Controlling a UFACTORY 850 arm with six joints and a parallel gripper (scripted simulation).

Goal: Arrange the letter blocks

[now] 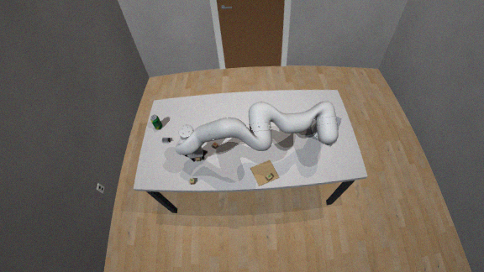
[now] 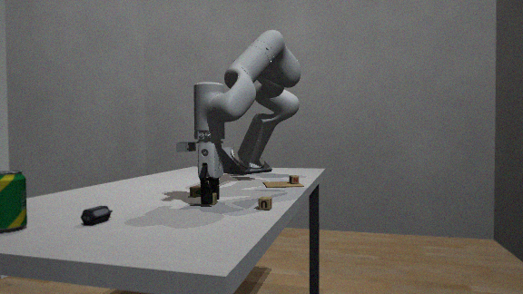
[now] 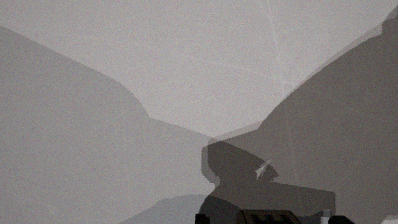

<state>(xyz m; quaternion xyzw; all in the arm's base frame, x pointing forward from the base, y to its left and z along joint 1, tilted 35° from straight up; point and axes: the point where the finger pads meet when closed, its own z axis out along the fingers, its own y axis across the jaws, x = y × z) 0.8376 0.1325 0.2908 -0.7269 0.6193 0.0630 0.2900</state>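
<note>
Now: hand 440 mm past the mat, 70 mm to the right of it and 20 mm above it. The rest, counted from my hand: can: 390 mm ahead, 260 mm to the right, 40 mm above; then black object: 270 mm ahead, 130 mm to the right, 10 mm below.
</note>
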